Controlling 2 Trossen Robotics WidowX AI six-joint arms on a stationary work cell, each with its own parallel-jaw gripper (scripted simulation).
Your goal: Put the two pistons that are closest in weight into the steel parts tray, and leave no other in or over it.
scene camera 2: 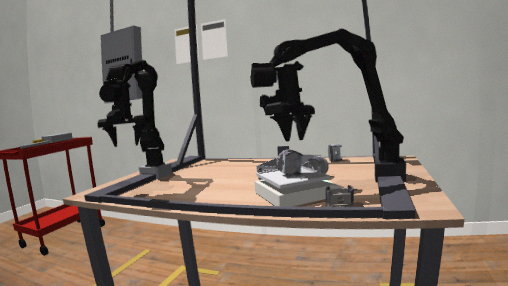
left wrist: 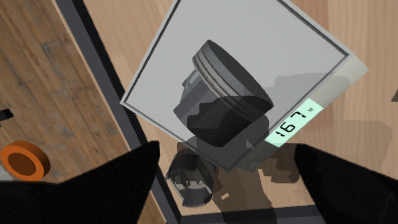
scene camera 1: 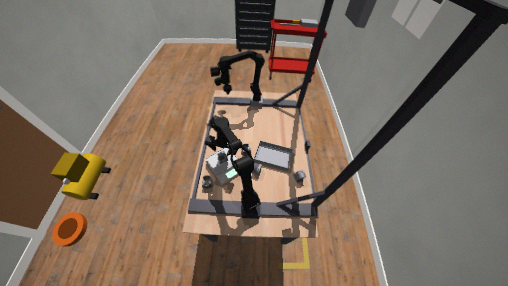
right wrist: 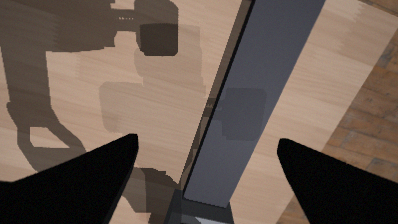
Scene:
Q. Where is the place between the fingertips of my left gripper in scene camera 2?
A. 294, 140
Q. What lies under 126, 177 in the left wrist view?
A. My left gripper.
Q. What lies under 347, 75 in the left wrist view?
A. A white scale.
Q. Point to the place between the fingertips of my right gripper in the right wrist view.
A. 208, 143

